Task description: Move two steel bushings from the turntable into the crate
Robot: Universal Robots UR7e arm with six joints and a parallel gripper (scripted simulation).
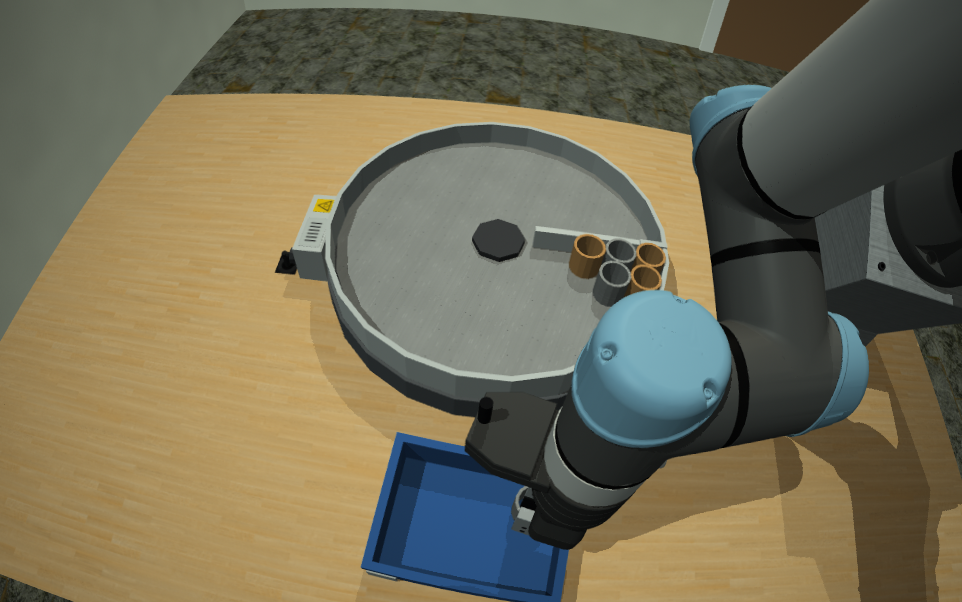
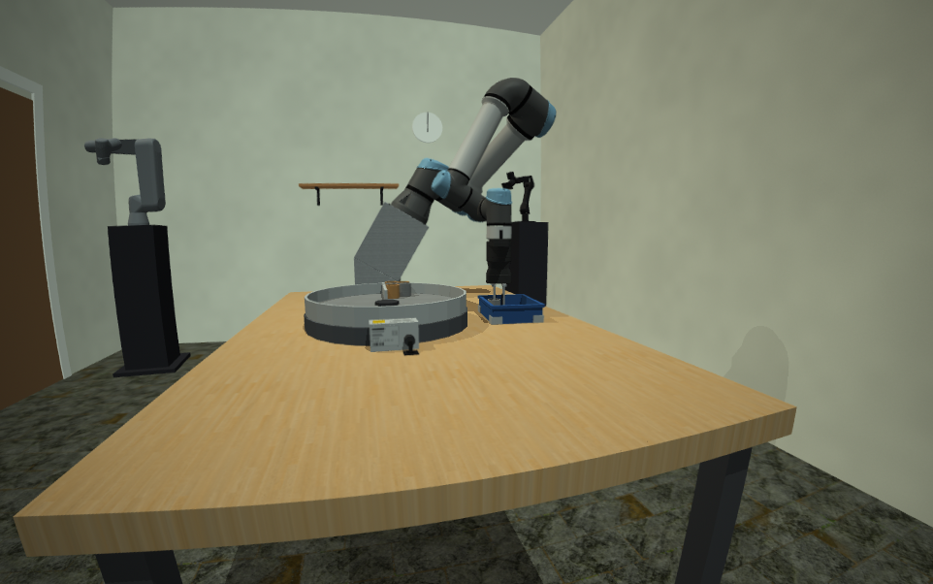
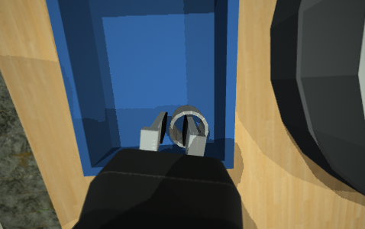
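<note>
Right now my hand is 5 cm short of the blue crate and 2 cm above it. Also, from my hand: turntable 34 cm to the right, 3 cm ahead, 1 cm above.
</note>
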